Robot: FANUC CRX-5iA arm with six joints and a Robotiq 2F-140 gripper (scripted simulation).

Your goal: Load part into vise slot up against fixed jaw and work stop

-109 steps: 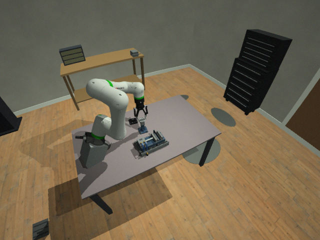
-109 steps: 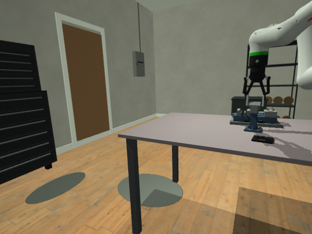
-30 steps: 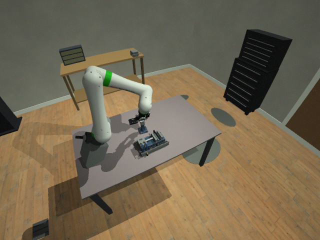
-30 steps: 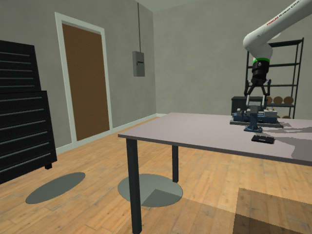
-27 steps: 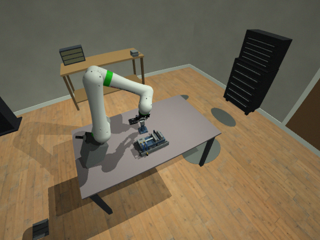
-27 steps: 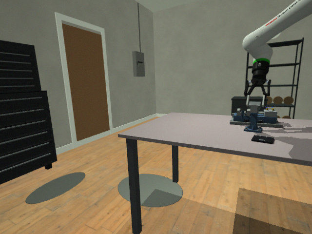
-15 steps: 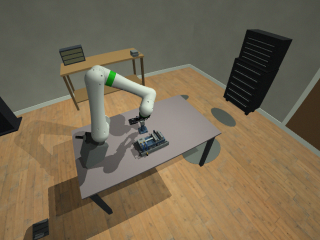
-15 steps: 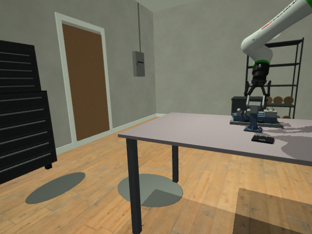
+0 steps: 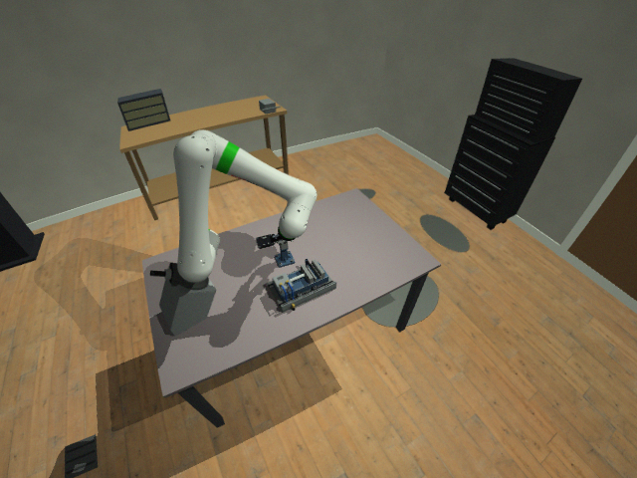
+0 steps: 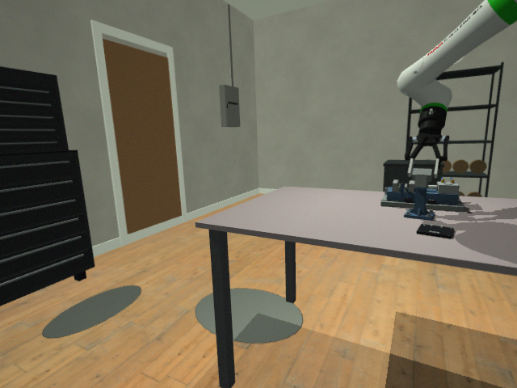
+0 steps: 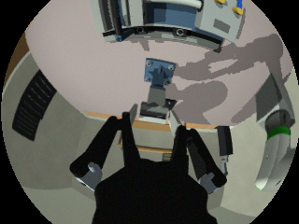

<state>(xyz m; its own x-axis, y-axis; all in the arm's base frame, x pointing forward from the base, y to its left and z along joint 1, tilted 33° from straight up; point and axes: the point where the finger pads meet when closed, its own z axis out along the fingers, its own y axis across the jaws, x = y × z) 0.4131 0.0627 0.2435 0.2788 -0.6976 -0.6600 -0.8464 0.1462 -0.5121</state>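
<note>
The part lies 20 mm below my hand and 10 mm to the left of it. Round my hand: air cylinder: 200 mm to the right, 100 mm below, 90 mm behind; vise: 190 mm to the right, 140 mm below, 10 mm ahead; black infeed plate: 200 mm to the left, 170 mm below, 50 mm behind.
</note>
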